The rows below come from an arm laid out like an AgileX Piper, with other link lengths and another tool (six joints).
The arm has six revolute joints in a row. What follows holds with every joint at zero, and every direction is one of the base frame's. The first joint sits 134.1 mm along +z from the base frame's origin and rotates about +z. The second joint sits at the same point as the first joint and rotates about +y. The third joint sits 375.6 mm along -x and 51.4 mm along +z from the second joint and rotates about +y. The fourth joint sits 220.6 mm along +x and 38.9 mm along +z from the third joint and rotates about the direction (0.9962, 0, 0.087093). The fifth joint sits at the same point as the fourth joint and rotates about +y. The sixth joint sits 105.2 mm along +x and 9.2 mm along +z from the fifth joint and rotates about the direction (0.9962, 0, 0.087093). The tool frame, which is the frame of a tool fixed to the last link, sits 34.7 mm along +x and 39 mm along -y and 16.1 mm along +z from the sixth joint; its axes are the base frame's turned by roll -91.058, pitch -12.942 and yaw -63.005 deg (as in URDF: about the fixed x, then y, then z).
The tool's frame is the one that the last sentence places.
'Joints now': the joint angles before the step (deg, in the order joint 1, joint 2, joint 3, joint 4, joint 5, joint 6). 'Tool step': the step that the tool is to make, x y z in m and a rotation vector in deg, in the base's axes. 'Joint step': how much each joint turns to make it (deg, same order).
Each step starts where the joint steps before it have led.
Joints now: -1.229 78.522 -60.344 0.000 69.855 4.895
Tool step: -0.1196 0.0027 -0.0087 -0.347 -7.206 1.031
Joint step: -0.047 -21.964 15.994 0.012 -1.241 -1.098
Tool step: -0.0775 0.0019 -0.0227 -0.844 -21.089 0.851
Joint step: 0.035 -23.111 11.914 -0.004 -9.906 -0.896
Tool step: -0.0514 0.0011 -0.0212 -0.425 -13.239 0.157
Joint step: 0.024 -16.963 3.919 -0.019 -0.201 -0.183
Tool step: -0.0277 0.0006 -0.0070 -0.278 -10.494 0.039
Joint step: 0.000 -10.495 0.000 -0.001 -0.002 -0.067
